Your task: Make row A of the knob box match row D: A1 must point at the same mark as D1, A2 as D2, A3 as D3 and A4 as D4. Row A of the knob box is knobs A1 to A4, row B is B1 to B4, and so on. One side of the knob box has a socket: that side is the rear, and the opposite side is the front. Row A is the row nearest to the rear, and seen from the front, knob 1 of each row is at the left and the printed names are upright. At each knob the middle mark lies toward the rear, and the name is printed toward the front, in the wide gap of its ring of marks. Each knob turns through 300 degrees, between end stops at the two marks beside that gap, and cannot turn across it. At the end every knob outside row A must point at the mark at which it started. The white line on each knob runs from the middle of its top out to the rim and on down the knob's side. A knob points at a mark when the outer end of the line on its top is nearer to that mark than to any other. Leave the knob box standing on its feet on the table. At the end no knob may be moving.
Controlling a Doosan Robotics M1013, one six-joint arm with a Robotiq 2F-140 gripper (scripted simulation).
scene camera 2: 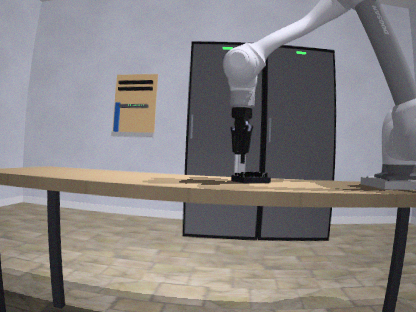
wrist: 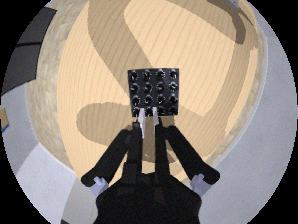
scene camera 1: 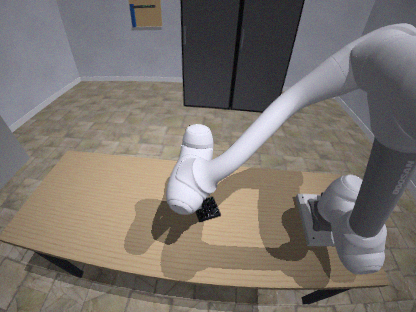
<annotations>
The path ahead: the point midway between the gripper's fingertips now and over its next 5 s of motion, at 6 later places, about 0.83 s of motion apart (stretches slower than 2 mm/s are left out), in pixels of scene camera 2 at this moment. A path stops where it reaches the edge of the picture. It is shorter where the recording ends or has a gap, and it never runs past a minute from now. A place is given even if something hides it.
My gripper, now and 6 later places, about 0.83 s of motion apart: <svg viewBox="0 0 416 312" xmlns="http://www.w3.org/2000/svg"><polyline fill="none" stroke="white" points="239,172 240,164 240,163 240,160 240,159 239,165 239,168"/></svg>
</annotations>
